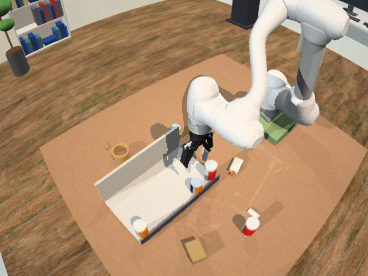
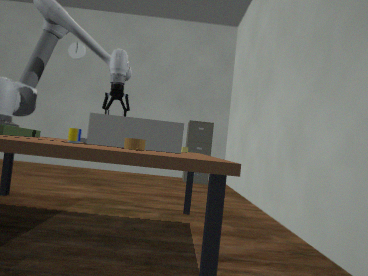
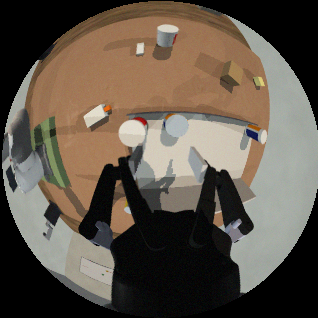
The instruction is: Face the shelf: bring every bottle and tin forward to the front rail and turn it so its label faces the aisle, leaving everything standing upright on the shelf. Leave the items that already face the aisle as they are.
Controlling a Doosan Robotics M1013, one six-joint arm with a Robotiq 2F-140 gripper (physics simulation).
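Frame: origin at the arm's base, x ahead, y left, z up, level; centimetres.
Seen in the pictures: gripper, fingertip midpoint: [image 1: 195,165] [image 3: 165,151]; arm's base at its link origin: [image 1: 266,108] [image 3: 42,159].
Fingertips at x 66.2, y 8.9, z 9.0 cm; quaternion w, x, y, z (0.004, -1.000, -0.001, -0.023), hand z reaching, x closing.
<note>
Offsets run from my fingertips to a thing's middle.
The white shelf [image 1: 150,197] [image 2: 140,132] [image 3: 227,150] has a dark front rail @(dx +14.3, dy +8.5, dz -12.7 cm) [image 1: 175,214]. At one end a white-capped red bottle @(dx -7.1, dy +2.6, dz -8.0 cm) [image 1: 211,170] [image 3: 132,133] stands upright near the rail. Beside it a blue-and-orange tin @(dx +2.7, dy +4.2, dz -9.4 cm) [image 1: 196,186] [image 3: 176,125] stands at the rail. A white-capped orange-and-blue bottle @(dx +35.2, dy +7.1, dz -8.1 cm) [image 1: 141,229] [image 3: 255,133] stands at the far end. Label directions cannot be fully made out. My gripper [image 1: 195,159] [image 2: 115,113] [image 3: 165,151] is partly open and empty, above the shelf behind the red bottle. A yellow-and-blue tin @(dx -11.4, dy -29.4, dz -10.8 cm) [image 2: 74,134] stands behind the back panel.
On the table are a red-and-white tin @(dx -1.2, dy +35.6, dz -9.4 cm) [image 1: 250,227] [image 3: 167,35], a small white block @(dx -9.1, dy +31.4, dz -13.7 cm) [image 1: 253,213], a white box with an orange end @(dx -21.0, dy +7.1, dz -12.9 cm) [image 1: 235,165] [image 3: 96,116], a tan box @(dx +23.1, dy +27.9, dz -11.8 cm) [image 1: 194,249] [image 3: 231,73] and a round tan pot @(dx +19.6, dy -36.1, dz -11.8 cm) [image 1: 120,153]. The shelf's back panel stands upright.
</note>
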